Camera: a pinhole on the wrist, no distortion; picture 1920 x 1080 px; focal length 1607.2 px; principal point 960.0 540.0 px. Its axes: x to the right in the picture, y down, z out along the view. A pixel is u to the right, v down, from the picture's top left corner.
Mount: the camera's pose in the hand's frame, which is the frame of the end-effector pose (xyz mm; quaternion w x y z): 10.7 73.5 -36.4 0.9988 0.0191 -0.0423 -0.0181
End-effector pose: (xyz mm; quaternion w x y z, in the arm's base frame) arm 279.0 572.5 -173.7 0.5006 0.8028 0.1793 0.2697
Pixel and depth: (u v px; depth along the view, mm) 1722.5 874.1 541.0
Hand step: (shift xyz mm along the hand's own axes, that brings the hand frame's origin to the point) 224.1 156.3 528.2
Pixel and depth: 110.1 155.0 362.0
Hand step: -213.7 -19.1 304.6
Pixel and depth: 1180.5 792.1 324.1
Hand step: 29.1 110.7 292.0
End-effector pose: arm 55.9 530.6 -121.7 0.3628 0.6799 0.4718 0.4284
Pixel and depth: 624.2 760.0 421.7
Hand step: -111.0 119.0 378.4
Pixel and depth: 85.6 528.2 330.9
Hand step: -196.8 65.8 277.9
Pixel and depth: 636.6 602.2 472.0
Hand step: -123.4 78.0 426.3
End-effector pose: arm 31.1 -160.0 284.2 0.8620 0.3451 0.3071 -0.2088
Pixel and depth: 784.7 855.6 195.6
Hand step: -25.9 105.5 158.1
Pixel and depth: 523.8 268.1 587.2
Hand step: -201.4 -41.2 531.0
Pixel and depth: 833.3 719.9 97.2
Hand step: -4.8 81.1 60.2
